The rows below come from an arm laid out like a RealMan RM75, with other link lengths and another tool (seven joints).
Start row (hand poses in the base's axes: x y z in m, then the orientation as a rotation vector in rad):
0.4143, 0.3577, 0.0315, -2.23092, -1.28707, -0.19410
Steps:
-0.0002, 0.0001, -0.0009, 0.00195, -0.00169, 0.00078
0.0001, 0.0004, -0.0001, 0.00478, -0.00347, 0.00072
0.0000, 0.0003, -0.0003, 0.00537, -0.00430, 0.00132
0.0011, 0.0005, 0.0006, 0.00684, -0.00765, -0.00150
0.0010, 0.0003, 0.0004, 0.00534, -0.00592, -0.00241
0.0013, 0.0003, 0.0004, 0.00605, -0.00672, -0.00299
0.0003, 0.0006, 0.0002, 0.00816, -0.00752, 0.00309
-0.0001, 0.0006, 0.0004, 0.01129, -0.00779, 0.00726
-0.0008, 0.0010, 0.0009, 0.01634, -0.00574, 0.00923
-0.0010, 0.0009, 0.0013, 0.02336, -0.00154, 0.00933
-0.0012, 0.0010, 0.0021, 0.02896, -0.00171, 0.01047
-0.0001, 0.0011, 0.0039, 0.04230, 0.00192, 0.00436
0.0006, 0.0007, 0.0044, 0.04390, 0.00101, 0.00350
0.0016, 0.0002, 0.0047, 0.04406, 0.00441, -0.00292
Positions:
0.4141, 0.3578, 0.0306, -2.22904, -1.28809, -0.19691
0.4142, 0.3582, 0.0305, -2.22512, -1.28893, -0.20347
0.4142, 0.3585, 0.0302, -2.22042, -1.29063, -0.21109
0.4153, 0.3590, 0.0308, -2.21695, -1.29048, -0.22445
0.4163, 0.3593, 0.0312, -2.21506, -1.28897, -0.23528
0.4176, 0.3596, 0.0316, -2.21306, -1.28697, -0.24765
0.4179, 0.3602, 0.0318, -2.20514, -1.29108, -0.25983
0.4178, 0.3608, 0.0322, -2.19166, -1.29849, -0.27252
0.4170, 0.3618, 0.0331, -2.17224, -1.30473, -0.28505
0.4160, 0.3627, 0.0344, -2.14635, -1.30574, -0.29688
0.4148, 0.3637, 0.0365, -2.11498, -1.30552, -0.31157
0.4147, 0.3648, 0.0404, -2.07647, -1.29124, -0.33239
0.4153, 0.3655, 0.0448, -2.03723, -1.27576, -0.35501
0.4169, 0.3657, 0.0495, -2.00205, -1.25176, -0.37657

